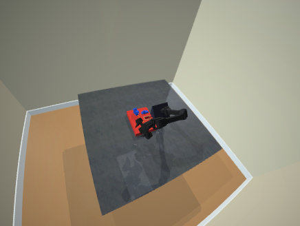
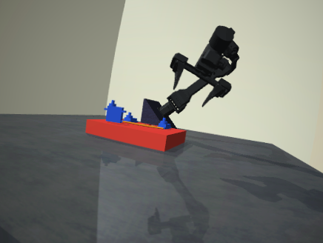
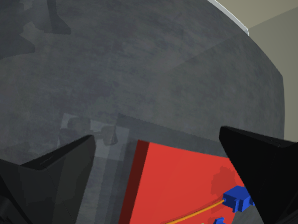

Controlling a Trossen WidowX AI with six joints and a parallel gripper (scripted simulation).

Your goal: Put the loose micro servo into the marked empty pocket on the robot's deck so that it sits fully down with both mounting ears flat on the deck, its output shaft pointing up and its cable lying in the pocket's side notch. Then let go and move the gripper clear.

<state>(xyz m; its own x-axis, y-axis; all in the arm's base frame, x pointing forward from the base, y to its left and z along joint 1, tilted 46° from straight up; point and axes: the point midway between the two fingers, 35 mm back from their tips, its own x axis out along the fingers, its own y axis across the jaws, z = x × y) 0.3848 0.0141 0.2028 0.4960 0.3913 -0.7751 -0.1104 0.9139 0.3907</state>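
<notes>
Right now my gripper tip is 18 cm to the left of the red deck, 14 cm above it and 11 cm past it.
</notes>
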